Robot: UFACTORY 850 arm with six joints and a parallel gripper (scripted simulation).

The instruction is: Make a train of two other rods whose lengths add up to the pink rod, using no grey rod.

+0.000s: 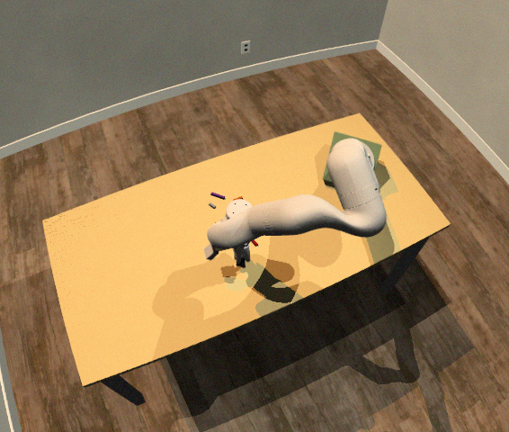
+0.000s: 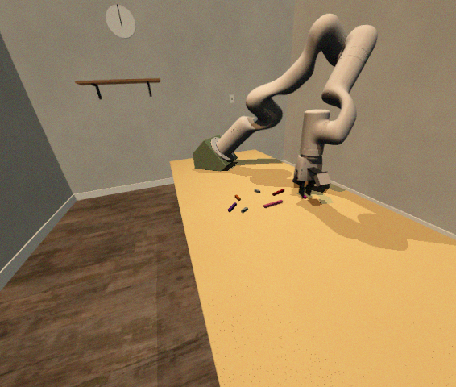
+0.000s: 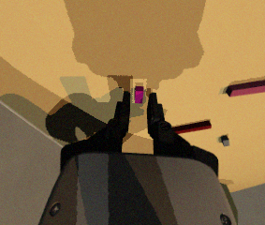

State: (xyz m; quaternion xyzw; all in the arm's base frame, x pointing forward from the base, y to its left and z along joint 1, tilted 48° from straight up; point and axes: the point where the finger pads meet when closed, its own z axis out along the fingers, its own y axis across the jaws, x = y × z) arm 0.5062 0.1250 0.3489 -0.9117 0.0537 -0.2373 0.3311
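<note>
The magenta rod is 30 mm below my hand. From my hand the other things lie so: orange rod (40 mm behind, 290 mm to the right, 30 mm below); then pink rod (40 mm ahead, 150 mm to the right, 30 mm below); then red rod (60 mm behind, 90 mm to the right, 30 mm below).
</note>
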